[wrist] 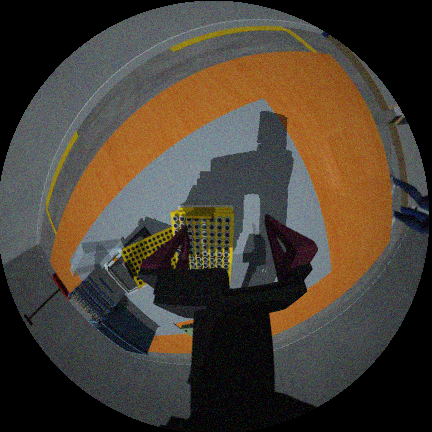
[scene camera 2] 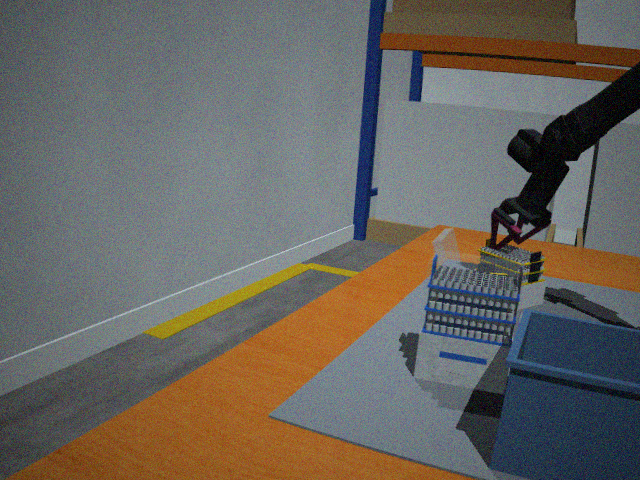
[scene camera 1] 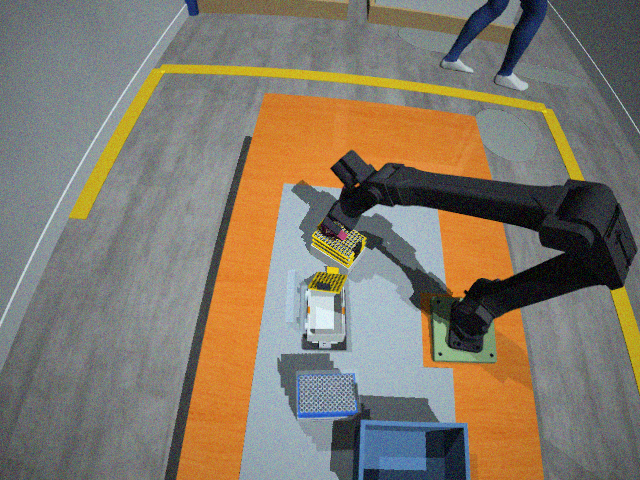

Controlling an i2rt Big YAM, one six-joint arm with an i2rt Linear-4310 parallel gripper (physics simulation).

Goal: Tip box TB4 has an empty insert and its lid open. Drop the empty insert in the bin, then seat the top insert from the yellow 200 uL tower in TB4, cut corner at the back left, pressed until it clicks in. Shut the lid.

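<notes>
The yellow 200 uL tower [scene camera 1: 336, 250] [scene camera 2: 504, 263] [wrist: 218, 230] stands at the back of the grey mat, turned at an angle, with tips in its top insert. My gripper [scene camera 1: 333, 233] [scene camera 2: 506, 243] [wrist: 225, 223] is open above the tower, with nothing between its fingers. In the wrist view one finger overlaps the tower's left side and the other is beyond its right side. Tip box TB4 [scene camera 1: 325, 338] [wrist: 121, 276] stands nearer the front, its clear lid [scene camera 1: 292, 297] [scene camera 2: 446, 245] open at the left. The empty yellow insert [scene camera 1: 334, 280] [wrist: 145, 251] lies tilted at the box's back end. The bin [scene camera 1: 413, 425] [scene camera 2: 568, 413] [wrist: 129, 327] is at the front right.
A blue tower [scene camera 1: 326, 395] [scene camera 2: 473, 307] of tip inserts stands between TB4 and the bin. The arm's green base plate [scene camera 1: 442, 353] is to the right of the mat. A person [scene camera 1: 522, 41] stands on the floor beyond the table.
</notes>
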